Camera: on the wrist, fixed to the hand. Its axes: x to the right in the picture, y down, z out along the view.
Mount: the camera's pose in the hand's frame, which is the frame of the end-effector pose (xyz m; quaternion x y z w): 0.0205 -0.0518 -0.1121 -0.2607 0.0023 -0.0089 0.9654
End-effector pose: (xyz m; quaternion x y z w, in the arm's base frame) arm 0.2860 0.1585 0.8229 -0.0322 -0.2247 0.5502 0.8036
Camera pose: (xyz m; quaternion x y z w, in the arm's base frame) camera 0.3815 0.1785 0.7445 -0.2398 -0.3588 0.4653 0.7728
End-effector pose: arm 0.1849 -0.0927 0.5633 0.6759 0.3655 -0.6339 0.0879
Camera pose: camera 0.2409 0.0176 0.5825 0.6278 0.5243 -0.5159 0.2546
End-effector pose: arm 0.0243 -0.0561 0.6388 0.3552 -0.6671 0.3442 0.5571
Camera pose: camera 0.1220 0.0114 0.6783 0.2028 -0.7293 0.1542 0.6350
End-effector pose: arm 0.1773 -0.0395 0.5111 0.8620 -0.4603 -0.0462 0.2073
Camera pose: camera 0.2595 0.0045 0.5947 0.7823 -0.4242 -0.1645 0.4255
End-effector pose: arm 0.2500 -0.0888 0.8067 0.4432 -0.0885 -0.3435 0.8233
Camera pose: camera 0.2906 -0.0462 0.6962 0.2148 0.0100 -0.3610 0.9074
